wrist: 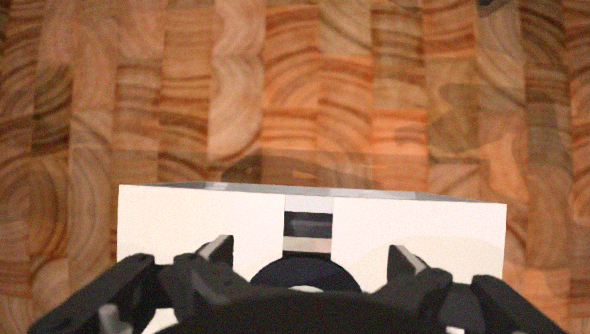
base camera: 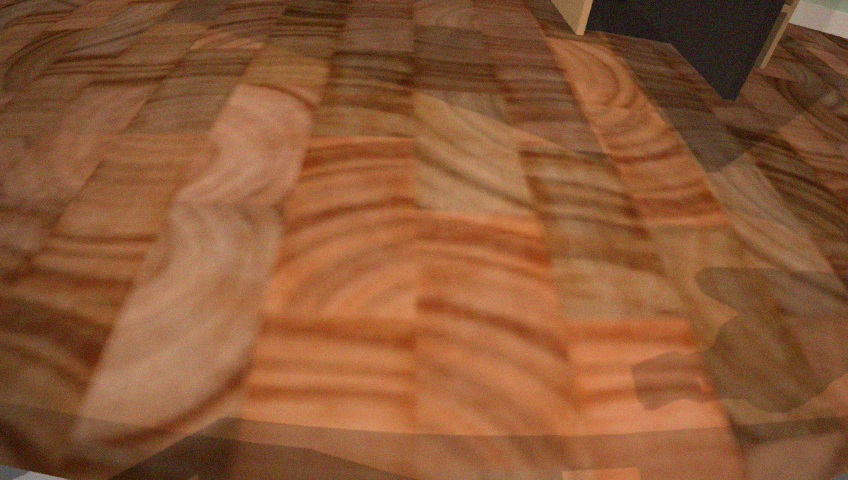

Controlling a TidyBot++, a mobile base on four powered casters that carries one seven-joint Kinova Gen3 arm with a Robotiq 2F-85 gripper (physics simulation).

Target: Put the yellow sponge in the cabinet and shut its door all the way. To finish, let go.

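Frame: origin at the arm's base, x ahead, y left, z up, level; millimetres.
Seen in the pictures: gripper, fingertip midpoint: [wrist: 310,257].
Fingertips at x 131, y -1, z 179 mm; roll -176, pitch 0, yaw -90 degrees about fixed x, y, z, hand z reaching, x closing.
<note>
A point is followed by its place in that frame.
The cabinet [base camera: 576,16] {x 1132, y -348, z -361 mm} shows in part at the top right of the base camera view, with light wood side panels. Its dark door [base camera: 723,56] {x 598, y -357, z -206 mm} stands open, its lower corner jutting out over the floor toward the camera. The yellow sponge does not show in either view, and the cabinet's inside is out of frame. My gripper [wrist: 310,257] {x 131, y -1, z 179 mm} is open with nothing between its fingers. It points down above the robot's own white base, away from the cabinet.
The white base [wrist: 175,215] {x 117, y 168, z -14 mm} of the robot fills the lower middle of the wrist view. Wood-block floor [base camera: 357,267] {x 406, y 47, z -397 mm} [wrist: 290,90] {x 392, y 59, z -397 mm} lies in front of it, with shadows across it. A white skirting board [base camera: 818,23] {x 1708, y -1526, z -370 mm} runs along the wall behind the cabinet.
</note>
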